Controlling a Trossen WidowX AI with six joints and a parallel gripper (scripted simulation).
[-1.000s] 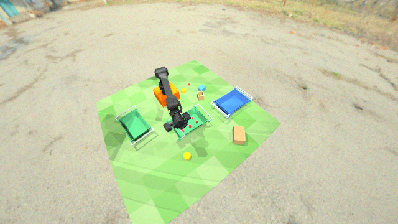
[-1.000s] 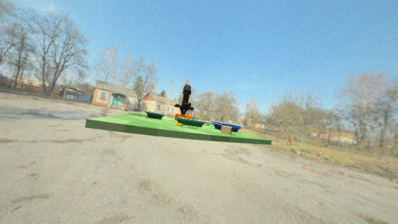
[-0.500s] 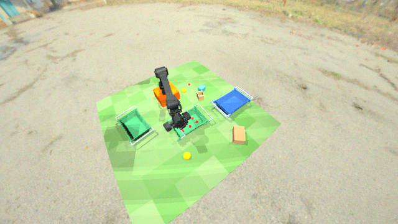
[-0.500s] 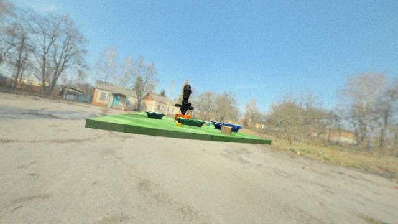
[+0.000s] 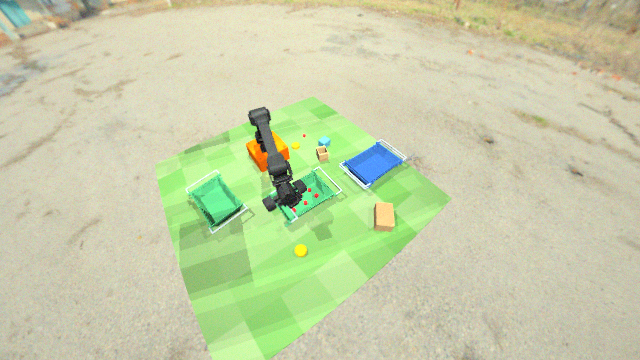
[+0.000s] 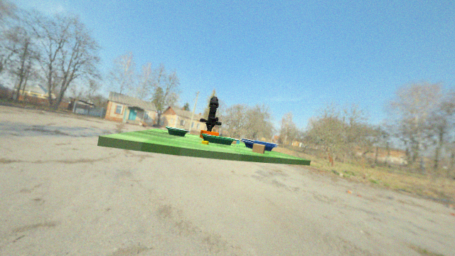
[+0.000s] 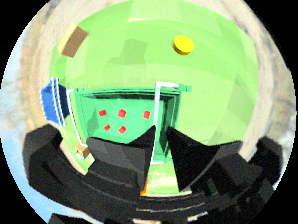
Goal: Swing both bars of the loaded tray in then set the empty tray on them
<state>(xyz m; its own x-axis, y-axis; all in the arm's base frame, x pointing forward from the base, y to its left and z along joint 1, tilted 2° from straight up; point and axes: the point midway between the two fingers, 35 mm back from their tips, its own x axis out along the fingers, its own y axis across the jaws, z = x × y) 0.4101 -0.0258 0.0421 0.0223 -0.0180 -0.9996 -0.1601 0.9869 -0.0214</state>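
Right now the green tray is 22 cm behind my gripper tip, 32 cm to the right of it and 5 cm below it. The rest, counted from my gripper tip: small box: 28 cm behind, 32 cm to the left, 8 cm below; cyan cube: 37 cm behind, 38 cm to the left, 7 cm below.
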